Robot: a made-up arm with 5 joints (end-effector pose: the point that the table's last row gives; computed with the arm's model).
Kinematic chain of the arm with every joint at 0, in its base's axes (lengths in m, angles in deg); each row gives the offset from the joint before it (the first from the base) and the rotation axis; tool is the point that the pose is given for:
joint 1: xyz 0 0 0.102 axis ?
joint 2: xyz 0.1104 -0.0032 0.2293 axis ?
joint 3: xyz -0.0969 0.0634 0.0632 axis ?
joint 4: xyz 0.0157 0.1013 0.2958 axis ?
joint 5: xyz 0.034 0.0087 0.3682 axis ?
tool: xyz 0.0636 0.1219 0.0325
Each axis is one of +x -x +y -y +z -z.
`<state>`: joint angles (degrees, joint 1 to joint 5).
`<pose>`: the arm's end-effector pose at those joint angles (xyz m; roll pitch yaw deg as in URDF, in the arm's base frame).
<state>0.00 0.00 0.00 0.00 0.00</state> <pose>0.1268 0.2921 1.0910 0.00 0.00 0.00</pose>
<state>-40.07 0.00 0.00 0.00 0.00</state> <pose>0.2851 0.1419 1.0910 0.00 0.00 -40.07</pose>
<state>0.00 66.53 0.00 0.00 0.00</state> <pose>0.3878 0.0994 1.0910 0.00 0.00 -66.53</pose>
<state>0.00 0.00 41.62 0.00 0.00</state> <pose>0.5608 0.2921 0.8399 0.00 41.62 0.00</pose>
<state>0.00 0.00 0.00 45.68 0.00</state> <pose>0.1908 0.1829 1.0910 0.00 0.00 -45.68</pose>
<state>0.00 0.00 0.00 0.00 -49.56</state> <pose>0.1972 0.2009 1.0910 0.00 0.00 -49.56</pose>
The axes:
joint 1: +z
joint 2: -z
joint 3: +y
joint 4: -z
joint 5: +z

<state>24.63 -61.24 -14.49 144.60 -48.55</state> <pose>0.0418 -0.3183 1.0447 -3.36 14.10 -107.70</pose>
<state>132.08 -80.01 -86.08 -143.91 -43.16</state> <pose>0.7233 0.3259 0.2939 -86.01 10.72 -57.17</pose>
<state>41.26 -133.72 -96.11 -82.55 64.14</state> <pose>0.8484 -0.1298 0.2124 -101.03 56.20 -104.22</pose>
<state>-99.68 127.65 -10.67 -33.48 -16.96</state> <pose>-0.1518 -0.4477 1.0911 -3.07 -10.22 149.46</pose>
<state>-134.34 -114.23 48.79 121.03 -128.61</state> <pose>0.2917 -0.0547 0.9518 46.95 -15.17 83.63</pose>
